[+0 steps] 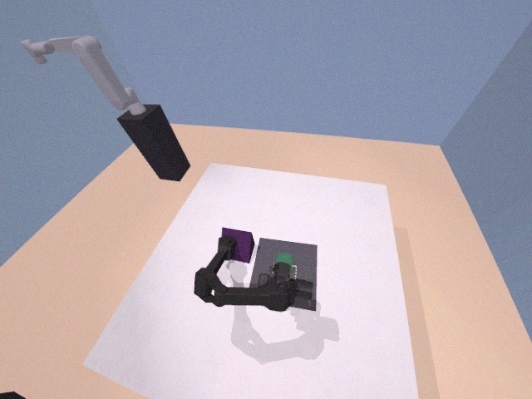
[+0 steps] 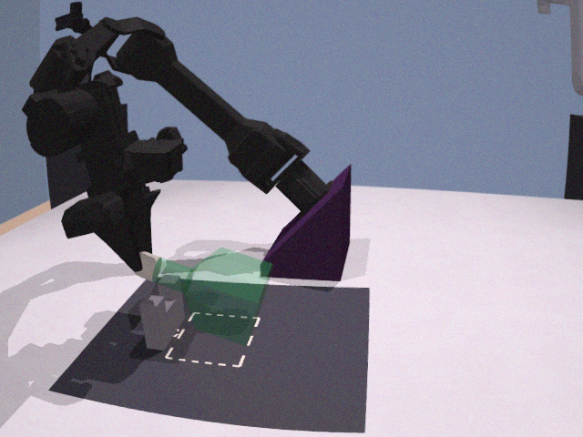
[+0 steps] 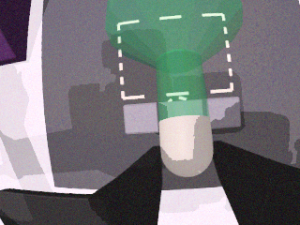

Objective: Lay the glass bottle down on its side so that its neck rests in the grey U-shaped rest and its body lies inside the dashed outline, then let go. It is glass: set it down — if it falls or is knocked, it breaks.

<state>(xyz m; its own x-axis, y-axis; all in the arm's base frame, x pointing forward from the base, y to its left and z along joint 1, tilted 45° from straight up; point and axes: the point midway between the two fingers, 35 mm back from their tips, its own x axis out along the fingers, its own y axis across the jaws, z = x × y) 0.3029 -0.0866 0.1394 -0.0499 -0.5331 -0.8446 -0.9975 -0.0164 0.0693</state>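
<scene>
Now: gripper tip 5 cm to the right of the green glass bottle and 1 cm above it. From my gripper tip the other things lie so: dark mat 9 cm to the left, 9 cm below.
</scene>
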